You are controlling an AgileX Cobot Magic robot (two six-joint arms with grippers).
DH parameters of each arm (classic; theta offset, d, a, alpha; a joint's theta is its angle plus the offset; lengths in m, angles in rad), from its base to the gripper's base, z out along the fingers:
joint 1: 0 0.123 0 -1.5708
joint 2: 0.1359 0 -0.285 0
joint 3: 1.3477 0 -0.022 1.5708
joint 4: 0 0.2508 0 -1.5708
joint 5: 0 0 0.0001 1.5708
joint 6: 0 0.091 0 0
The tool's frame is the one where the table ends.
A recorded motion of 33 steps. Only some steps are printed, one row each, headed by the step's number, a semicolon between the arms.
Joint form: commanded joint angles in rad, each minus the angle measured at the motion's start. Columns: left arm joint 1, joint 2, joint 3, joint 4, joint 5, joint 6; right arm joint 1, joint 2, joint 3, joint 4, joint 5, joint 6.
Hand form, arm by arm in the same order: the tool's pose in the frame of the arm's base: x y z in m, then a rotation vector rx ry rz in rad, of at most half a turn. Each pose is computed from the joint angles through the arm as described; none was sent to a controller.
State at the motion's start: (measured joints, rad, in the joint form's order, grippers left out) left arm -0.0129 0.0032 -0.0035 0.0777 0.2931 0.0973; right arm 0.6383 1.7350 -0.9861 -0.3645 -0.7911 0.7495
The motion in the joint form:
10: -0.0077 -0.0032 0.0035 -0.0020 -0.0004 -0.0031; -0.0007 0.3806 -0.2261 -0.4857 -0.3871 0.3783
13: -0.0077 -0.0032 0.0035 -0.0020 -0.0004 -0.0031; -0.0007 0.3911 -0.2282 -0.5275 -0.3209 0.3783
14: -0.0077 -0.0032 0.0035 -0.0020 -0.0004 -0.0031; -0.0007 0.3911 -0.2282 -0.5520 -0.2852 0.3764
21: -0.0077 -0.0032 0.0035 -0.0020 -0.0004 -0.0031; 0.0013 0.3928 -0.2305 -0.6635 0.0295 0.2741
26: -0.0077 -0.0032 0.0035 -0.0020 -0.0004 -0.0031; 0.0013 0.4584 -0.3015 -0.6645 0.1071 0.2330
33: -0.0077 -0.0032 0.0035 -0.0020 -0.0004 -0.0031; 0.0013 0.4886 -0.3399 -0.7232 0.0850 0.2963
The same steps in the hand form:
10: 0.0546 0.0009 0.1868 0.1505 1.7708 0.1249; 0.3091 0.3076 0.1894 -0.6689 1.5116 1.5974
13: 0.0546 0.0009 0.1868 0.1505 1.7708 0.1249; 0.3102 0.3088 0.1785 -0.7100 1.5868 1.5395
14: 0.0546 0.0009 0.1868 0.1505 1.7708 0.1249; 0.3103 0.3089 0.1747 -0.7370 1.6200 1.5046
21: 0.0546 0.0009 0.1868 0.1505 1.7708 0.1249; 0.3187 0.3040 0.1468 -0.9150 1.8142 1.1214
26: 0.0546 0.0009 0.1868 0.1505 1.7708 0.1249; 0.3343 0.3100 0.1305 -0.9401 1.8407 1.0181
33: 0.0546 0.0009 0.1868 0.1505 1.7708 0.1249; 0.3368 0.3156 0.1260 -0.9609 1.8465 1.0620

